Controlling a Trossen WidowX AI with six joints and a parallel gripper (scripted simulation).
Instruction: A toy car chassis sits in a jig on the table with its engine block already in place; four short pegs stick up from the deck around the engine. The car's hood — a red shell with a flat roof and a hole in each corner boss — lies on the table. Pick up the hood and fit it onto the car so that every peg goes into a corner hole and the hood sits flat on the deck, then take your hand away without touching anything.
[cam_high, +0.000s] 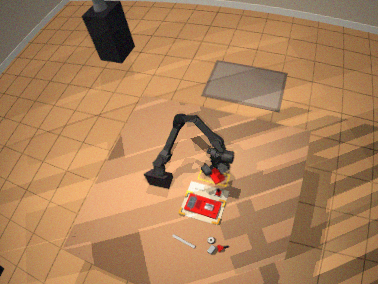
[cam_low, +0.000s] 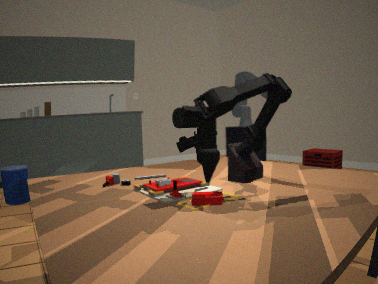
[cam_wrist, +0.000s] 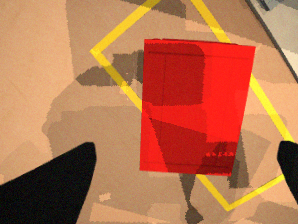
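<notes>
My gripper tip is 1 cm past the red hood, 1 cm to the left of it and 6 cm above it. Round my gripper tip: grey bar 4 cm behind, 47 cm to the right, 7 cm below; then grey engine block 3 cm ahead, 22 cm to the right, 5 cm below.
</notes>
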